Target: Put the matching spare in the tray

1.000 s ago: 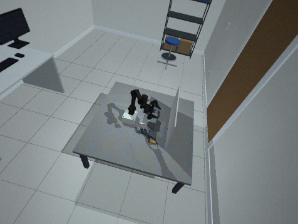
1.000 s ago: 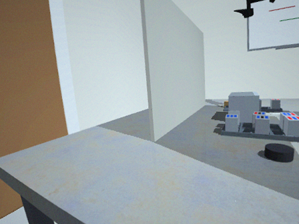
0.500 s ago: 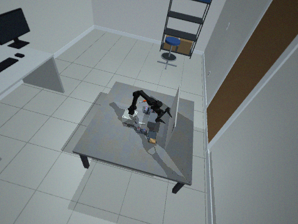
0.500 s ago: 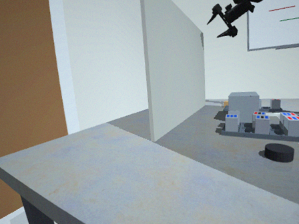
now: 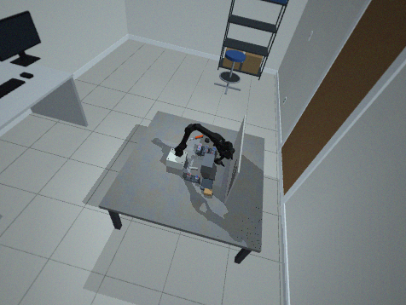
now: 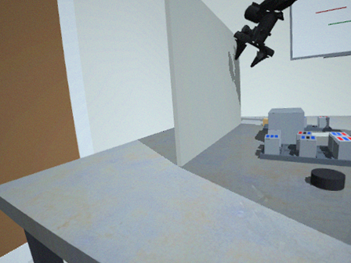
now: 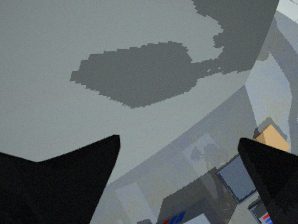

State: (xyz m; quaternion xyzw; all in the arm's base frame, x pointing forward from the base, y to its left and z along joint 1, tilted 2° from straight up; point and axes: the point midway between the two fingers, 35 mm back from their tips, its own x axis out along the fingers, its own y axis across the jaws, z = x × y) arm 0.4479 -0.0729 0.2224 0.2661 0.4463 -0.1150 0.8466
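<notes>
The grey spare block lies 250 mm below my gripper tip, 220 mm behind it and 70 mm to the right of it. Also, from my gripper tip: upright panel 160 mm to the left, 70 mm below, 40 mm ahead; blue-grey tray 290 mm below, 110 mm behind, 70 mm to the right; tan box 280 mm below, 160 mm to the right, 80 mm behind.
</notes>
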